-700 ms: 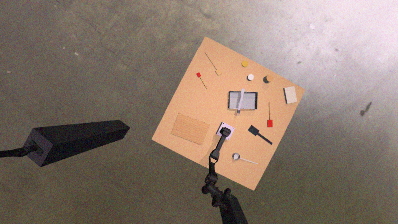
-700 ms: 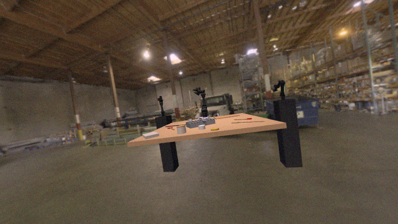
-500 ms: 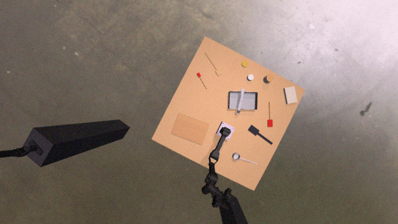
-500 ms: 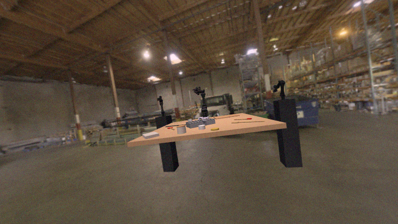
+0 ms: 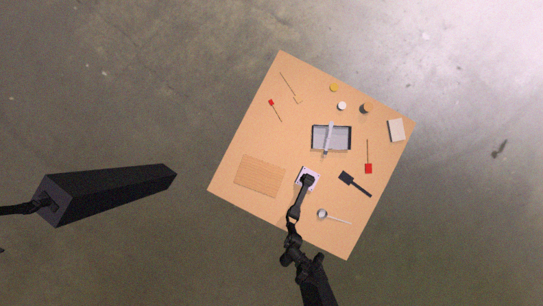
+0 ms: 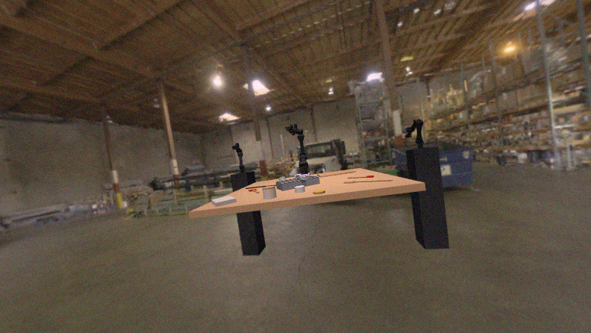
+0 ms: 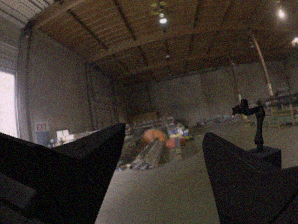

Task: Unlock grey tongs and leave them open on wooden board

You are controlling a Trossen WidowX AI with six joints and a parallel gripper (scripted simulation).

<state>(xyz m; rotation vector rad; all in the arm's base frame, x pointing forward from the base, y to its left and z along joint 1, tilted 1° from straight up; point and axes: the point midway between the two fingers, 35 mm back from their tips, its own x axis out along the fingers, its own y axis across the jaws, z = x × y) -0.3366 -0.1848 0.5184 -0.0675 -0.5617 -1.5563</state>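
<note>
Now: gripper tip 72 cm short of the roasting tin, 21 cm to the right of it and 57 cm above it. Round my gripper tip: black spatula: 53 cm ahead, 16 cm to the right, 59 cm below; then wooden board: 15 cm ahead, 51 cm to the left, 59 cm below; then red-headed tool: 76 cm ahead, 15 cm to the right, 59 cm below.
</note>
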